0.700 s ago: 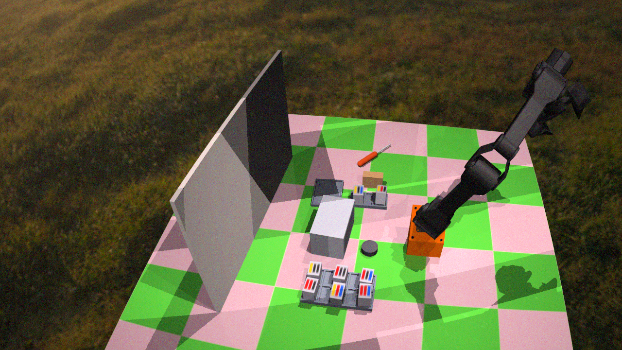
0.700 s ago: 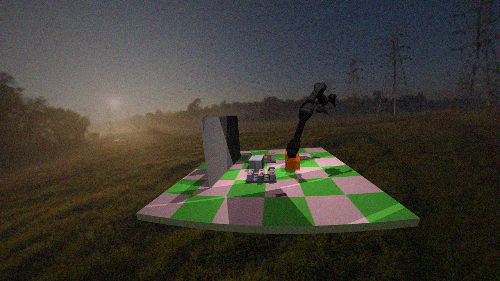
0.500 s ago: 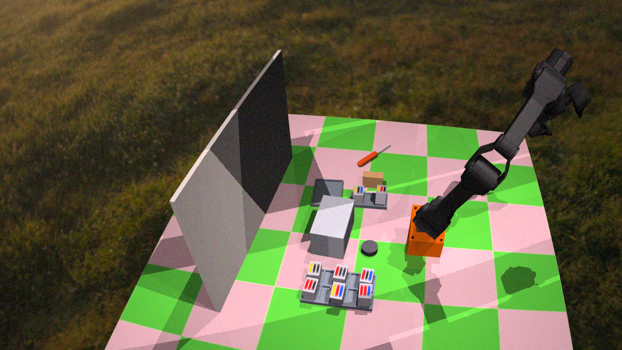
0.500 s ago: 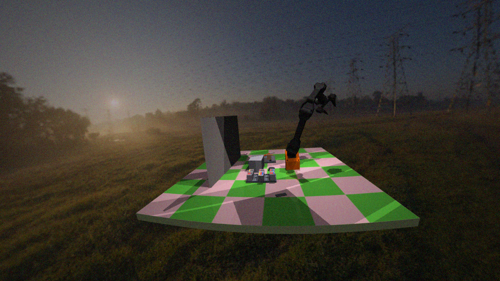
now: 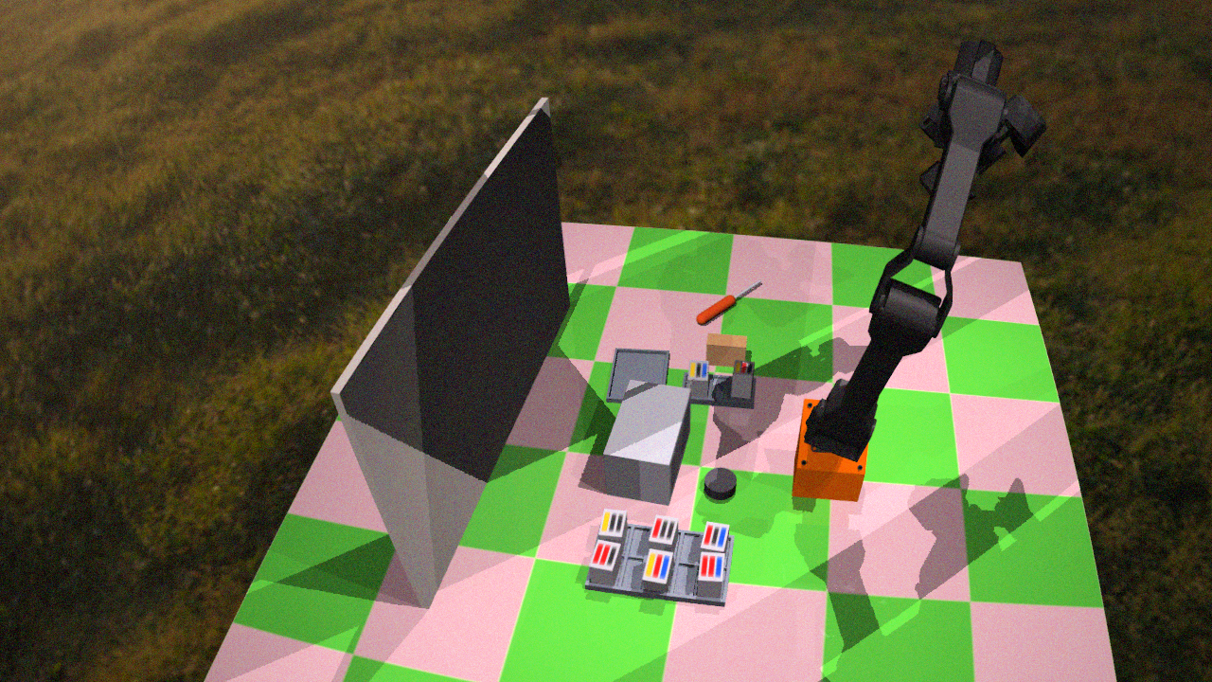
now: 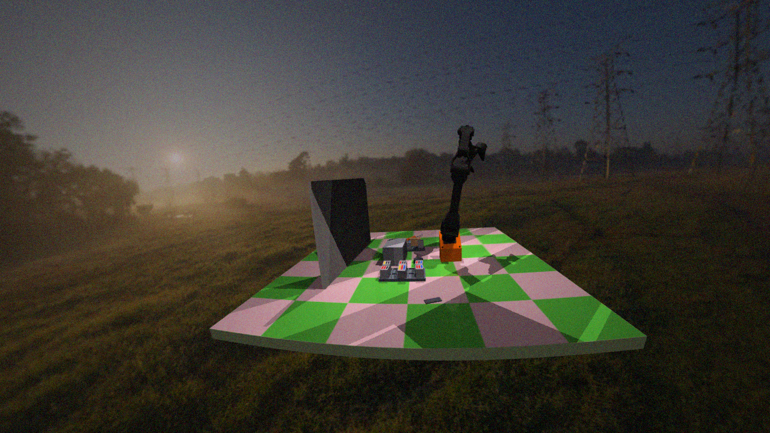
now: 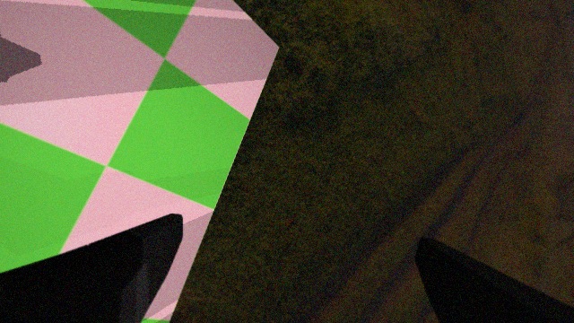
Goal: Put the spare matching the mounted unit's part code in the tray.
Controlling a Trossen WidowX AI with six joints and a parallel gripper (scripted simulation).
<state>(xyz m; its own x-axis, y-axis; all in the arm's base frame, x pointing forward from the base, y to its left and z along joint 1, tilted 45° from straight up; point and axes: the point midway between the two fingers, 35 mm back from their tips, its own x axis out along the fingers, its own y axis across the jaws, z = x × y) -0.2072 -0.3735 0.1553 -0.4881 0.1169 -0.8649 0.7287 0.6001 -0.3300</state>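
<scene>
The grey spare lies 430 mm below my gripper tip, 370 mm ahead of it and 340 mm to the left of it. Also, from my gripper tip: black puck (460 mm below, 370 mm ahead, 210 mm to the left); rack (460 mm below, 390 mm ahead); brown block (450 mm below, 380 mm ahead, 80 mm to the right).
</scene>
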